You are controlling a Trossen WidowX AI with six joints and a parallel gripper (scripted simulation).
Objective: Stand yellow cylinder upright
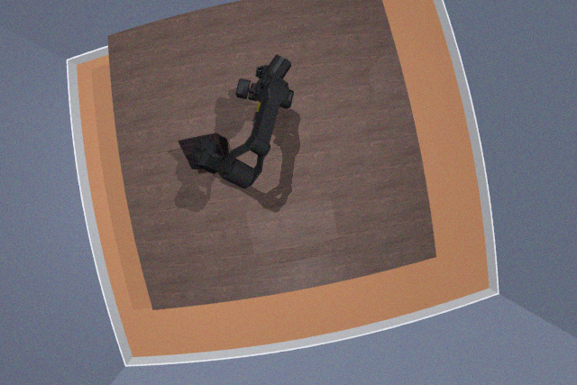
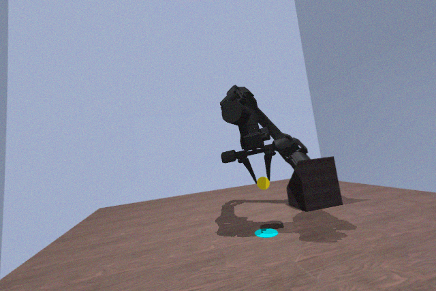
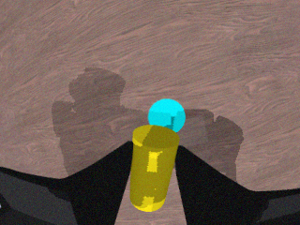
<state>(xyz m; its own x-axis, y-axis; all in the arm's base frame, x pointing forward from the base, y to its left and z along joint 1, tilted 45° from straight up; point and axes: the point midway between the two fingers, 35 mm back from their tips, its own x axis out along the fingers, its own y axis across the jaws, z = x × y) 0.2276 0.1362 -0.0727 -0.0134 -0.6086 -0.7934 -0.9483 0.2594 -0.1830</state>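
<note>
Right now the cyan circle is 10 mm ahead of my gripper tip, 10 mm to the right of it and 130 mm below it. Round my gripper tip: yellow tall cylinder: 10 mm behind, 20 mm to the right, 10 mm below.
</note>
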